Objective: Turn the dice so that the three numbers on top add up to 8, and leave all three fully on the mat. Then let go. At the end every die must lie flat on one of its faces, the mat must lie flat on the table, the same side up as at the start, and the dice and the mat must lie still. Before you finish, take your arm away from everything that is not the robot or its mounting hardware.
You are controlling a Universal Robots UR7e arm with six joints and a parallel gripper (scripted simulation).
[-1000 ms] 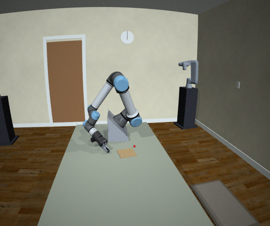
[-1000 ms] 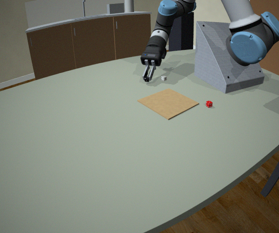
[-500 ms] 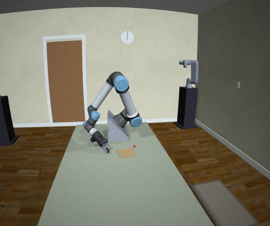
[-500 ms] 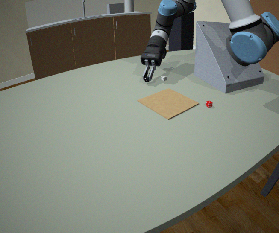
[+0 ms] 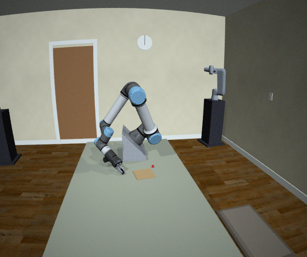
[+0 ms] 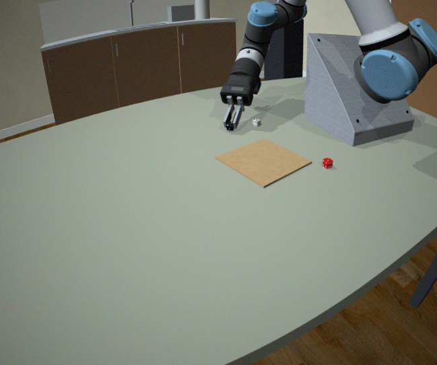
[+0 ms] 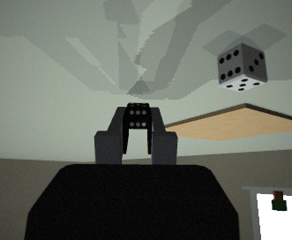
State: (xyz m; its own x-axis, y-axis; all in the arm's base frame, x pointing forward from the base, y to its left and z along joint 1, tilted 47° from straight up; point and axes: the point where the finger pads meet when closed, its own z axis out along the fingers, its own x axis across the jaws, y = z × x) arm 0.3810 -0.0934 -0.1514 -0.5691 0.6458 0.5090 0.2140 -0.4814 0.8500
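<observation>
Now: hand 7 cm past the white die, 2 cm above it and 1 cm to the right of it. Round my hand: tan mat 16 cm to the left, 4 cm ahead, 3 cm below; red die 26 cm to the left, 5 cm behind, 2 cm below.
</observation>
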